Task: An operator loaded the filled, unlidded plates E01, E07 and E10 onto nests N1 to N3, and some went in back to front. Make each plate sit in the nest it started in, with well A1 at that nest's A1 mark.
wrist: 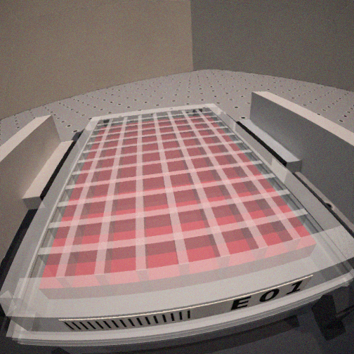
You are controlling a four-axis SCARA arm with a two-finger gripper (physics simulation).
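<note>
Plate E01 [157, 185], clear-walled and unlidded with red-filled wells, lies level and fills most of the wrist view. Its near short side carries a barcode at the left and the label E01 at the right. My gripper [155, 118] is shut on plate E01, with one padded finger along each long side. Dark parts of a nest [19, 237] show beside and below the plate; whether the plate rests fully in it cannot be told. No A1 mark can be read on plate or nest. Plates E07 and E10 do not show in the wrist view.
A light perforated table top [225, 85] stretches out behind the plate. A tan wall [95, 45] and a grey wall [270, 40] meet in a corner at the back. Dark, blurred shapes lie below the plate's near edge at the lower right.
</note>
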